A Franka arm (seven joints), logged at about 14 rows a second.
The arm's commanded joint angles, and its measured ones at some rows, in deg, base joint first. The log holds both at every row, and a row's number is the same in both.
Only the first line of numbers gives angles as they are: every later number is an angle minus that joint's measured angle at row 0.
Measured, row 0: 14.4 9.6 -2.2 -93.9 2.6 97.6 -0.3
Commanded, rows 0 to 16: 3.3 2.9 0.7 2.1 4.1 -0.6 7.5; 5.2 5.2 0.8 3.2 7.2 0.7 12.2; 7.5 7.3 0.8 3.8 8.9 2.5 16.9; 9.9 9.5 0.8 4.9 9.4 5.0 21.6; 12.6 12.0 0.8 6.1 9.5 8.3 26.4; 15.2 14.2 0.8 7.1 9.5 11.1 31.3; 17.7 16.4 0.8 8.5 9.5 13.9 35.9; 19.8 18.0 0.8 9.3 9.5 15.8 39.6; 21.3 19.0 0.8 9.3 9.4 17.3 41.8; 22.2 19.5 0.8 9.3 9.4 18.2 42.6; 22.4 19.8 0.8 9.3 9.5 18.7 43.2; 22.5 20.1 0.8 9.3 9.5 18.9 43.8; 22.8 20.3 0.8 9.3 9.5 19.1 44.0; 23.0 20.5 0.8 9.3 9.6 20.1 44.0; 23.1 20.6 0.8 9.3 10.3 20.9 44.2; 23.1 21.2 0.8 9.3 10.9 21.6 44.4; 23.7 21.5 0.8 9.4 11.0 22.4 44.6
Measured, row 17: 22.9 20.1 1.0 7.9 9.7 21.2 43.4
